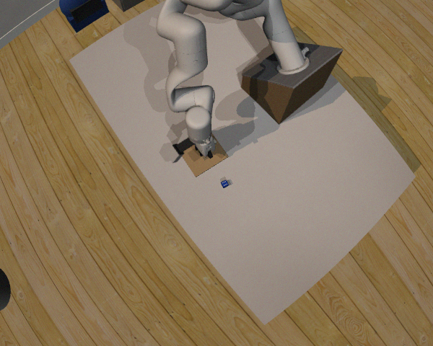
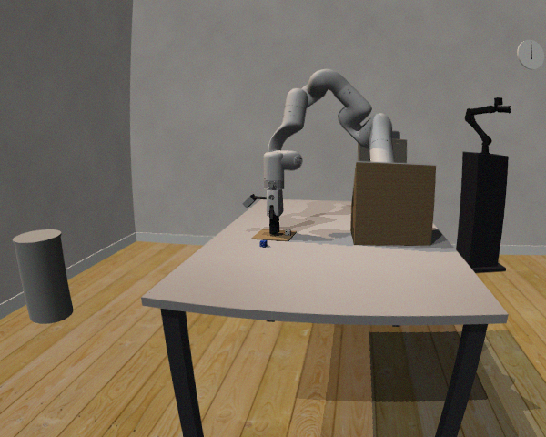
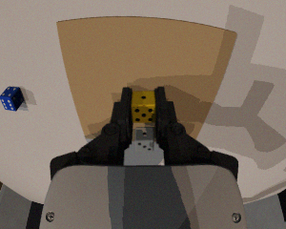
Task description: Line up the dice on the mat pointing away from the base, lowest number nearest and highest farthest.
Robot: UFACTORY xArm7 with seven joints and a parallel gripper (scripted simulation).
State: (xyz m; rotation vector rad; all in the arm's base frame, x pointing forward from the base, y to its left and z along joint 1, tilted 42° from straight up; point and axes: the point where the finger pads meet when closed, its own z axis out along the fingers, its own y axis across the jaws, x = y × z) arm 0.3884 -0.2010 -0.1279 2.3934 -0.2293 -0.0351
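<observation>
My gripper is now 10 mm above the yellow die. Round my hand: blue die (150 mm to the left, 30 mm ahead, 20 mm below); then brown mat (30 mm below); then white die (50 mm behind, 20 mm below, 10 mm to the left).
</observation>
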